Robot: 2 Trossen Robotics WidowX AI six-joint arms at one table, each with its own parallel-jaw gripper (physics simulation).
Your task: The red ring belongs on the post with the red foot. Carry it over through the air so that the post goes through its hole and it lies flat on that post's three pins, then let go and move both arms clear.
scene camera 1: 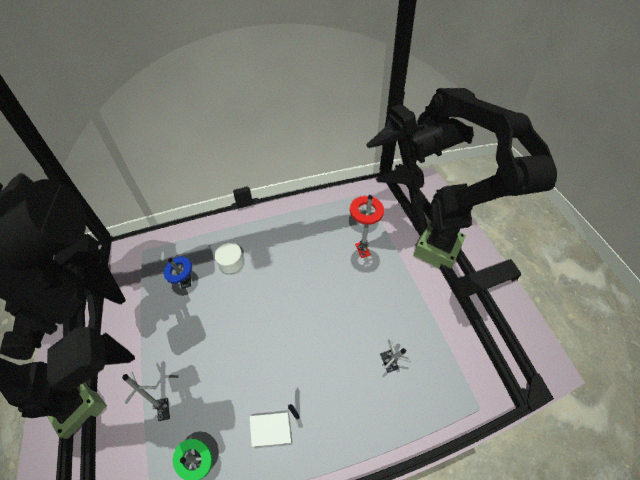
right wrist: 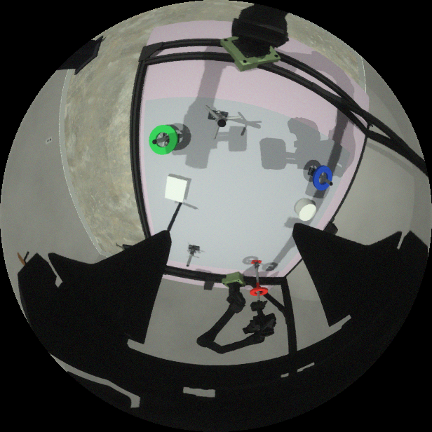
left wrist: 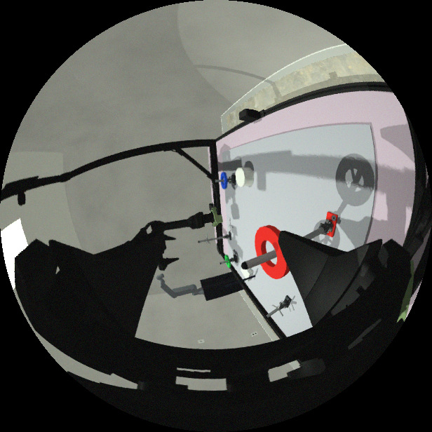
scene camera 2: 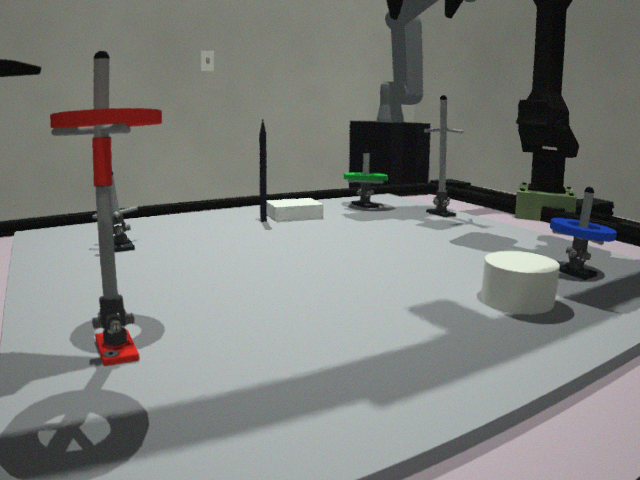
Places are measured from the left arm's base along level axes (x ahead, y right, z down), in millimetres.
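Pixels of known places: left gripper, fingertip midpoint: (scene camera 1: 372, 164); right gripper, fingertip midpoint: (scene camera 1: 127, 329) (scene camera 2: 419, 17); left arm's base at its link origin: (scene camera 1: 442, 239); right arm's base at its link origin: (scene camera 1: 65, 401) (scene camera 2: 546, 189).
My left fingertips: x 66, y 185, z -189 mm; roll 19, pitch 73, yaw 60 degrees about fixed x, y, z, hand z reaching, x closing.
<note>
For each thing: its middle in the pictures, then the offset to it from my left fingertips. "spot": a spot on its surface instead.
- red ring at the middle of its body: (scene camera 2: 106, 119) (scene camera 1: 366, 209) dz +72, dx +56, dy -24 mm
- post with the red foot, surface spot: (scene camera 2: 107, 232) (scene camera 1: 364, 228) spot: dz +142, dx +48, dy -21 mm
- blue ring at the middle of its body: (scene camera 2: 583, 229) (scene camera 1: 177, 269) dz +177, dx +357, dy +289 mm
- green ring at the middle of its body: (scene camera 2: 365, 176) (scene camera 1: 192, 459) dz +177, dx +621, dy -21 mm
- white cylinder at the middle of its body: (scene camera 2: 520, 281) (scene camera 1: 229, 258) dz +205, dx +250, dy +226 mm
- white block at the middle of its body: (scene camera 2: 293, 209) (scene camera 1: 270, 429) dz +213, dx +497, dy -91 mm
- dark spike at the middle of its body: (scene camera 2: 263, 170) (scene camera 1: 293, 411) dz +153, dx +449, dy -115 mm
The red ring (scene camera 1: 354, 210) (scene camera 2: 72, 118) (left wrist: 262, 245) (right wrist: 252, 292) lies about level around the post with the red foot (scene camera 1: 364, 235) (scene camera 2: 107, 232) (left wrist: 312, 234), whose top sticks up through its hole. In scene camera 2 the ring rests on the pins (scene camera 2: 121, 129). The third pin is not clear to see. The red foot (scene camera 1: 363, 250) (scene camera 2: 121, 356) (left wrist: 331, 218) stands on the grey mat. My left gripper (scene camera 1: 373, 161) (left wrist: 223, 237) is open and empty, apart from the ring, up and to the right in scene camera 1. My right gripper (scene camera 1: 129, 329) (scene camera 2: 422, 17) (right wrist: 233, 233) is open and empty, far away at the left.
A blue ring (scene camera 1: 168, 275) (scene camera 2: 560, 226) and a green ring (scene camera 1: 178, 463) (scene camera 2: 352, 177) sit on other posts. Two bare posts (scene camera 1: 142, 395) (scene camera 1: 395, 356) stand on the mat. A white cylinder (scene camera 1: 229, 258) (scene camera 2: 519, 284), a white block (scene camera 1: 270, 429) (scene camera 2: 295, 209) and a dark spike (scene camera 2: 263, 170) are also there.
</note>
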